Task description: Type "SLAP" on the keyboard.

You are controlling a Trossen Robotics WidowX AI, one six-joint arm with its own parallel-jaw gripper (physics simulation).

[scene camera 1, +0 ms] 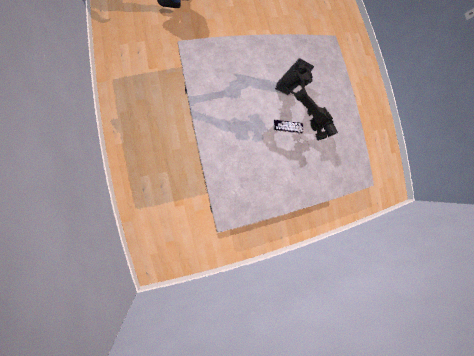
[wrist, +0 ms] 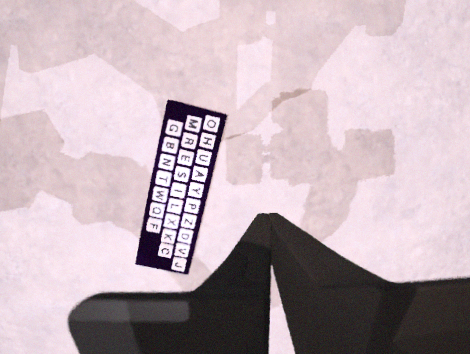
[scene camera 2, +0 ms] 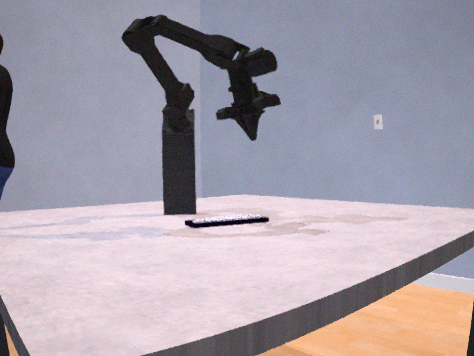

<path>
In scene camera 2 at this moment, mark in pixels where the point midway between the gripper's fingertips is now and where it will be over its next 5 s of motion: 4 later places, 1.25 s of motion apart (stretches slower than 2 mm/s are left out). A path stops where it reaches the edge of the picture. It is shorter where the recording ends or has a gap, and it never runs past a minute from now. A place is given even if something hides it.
My gripper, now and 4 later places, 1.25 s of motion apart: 253,140; 236,166; 232,170; 238,193; 239,210
</path>
